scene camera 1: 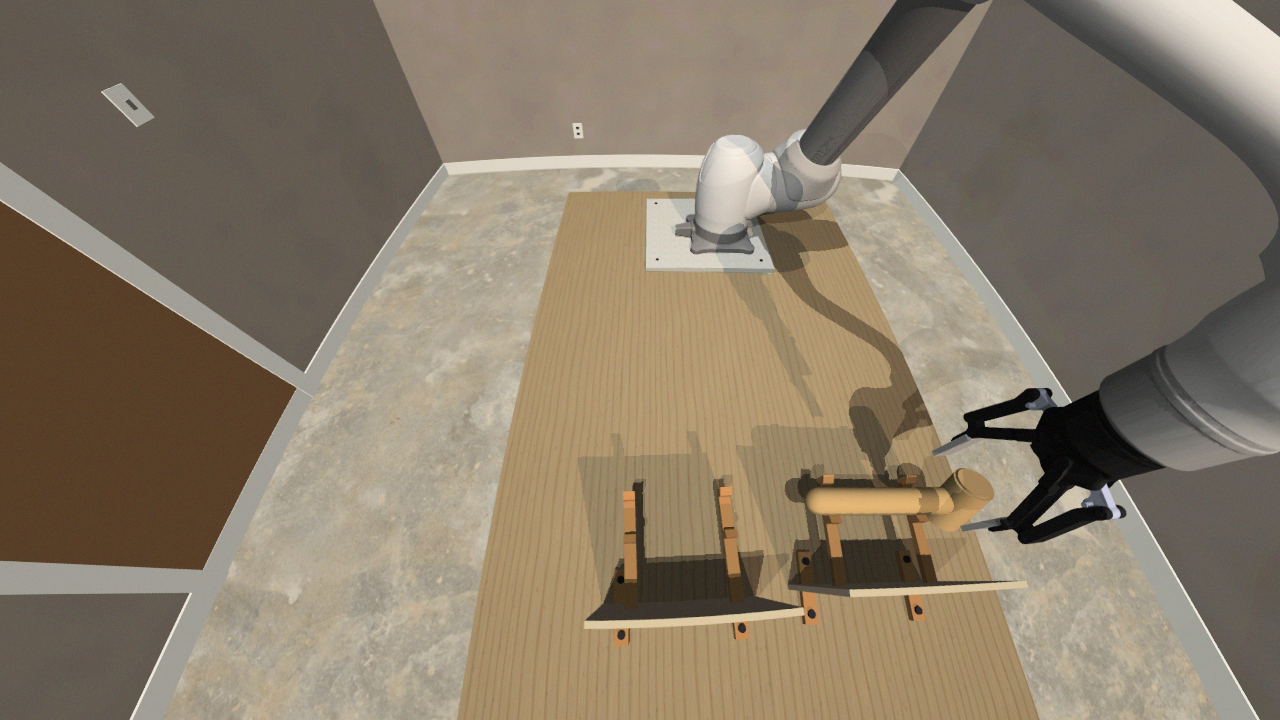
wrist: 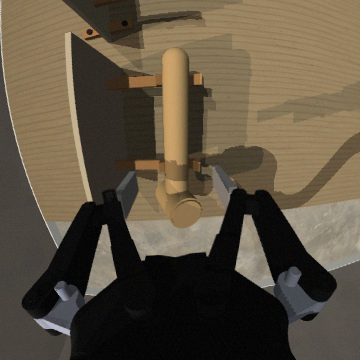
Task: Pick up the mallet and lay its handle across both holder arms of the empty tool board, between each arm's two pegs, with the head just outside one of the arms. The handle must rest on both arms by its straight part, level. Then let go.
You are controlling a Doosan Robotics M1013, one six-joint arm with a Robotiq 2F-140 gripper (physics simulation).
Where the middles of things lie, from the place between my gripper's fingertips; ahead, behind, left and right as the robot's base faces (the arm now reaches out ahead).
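Wooden mallet [scene camera 1: 965,492]: my hand 9 cm above it, 3 cm to the left of it.
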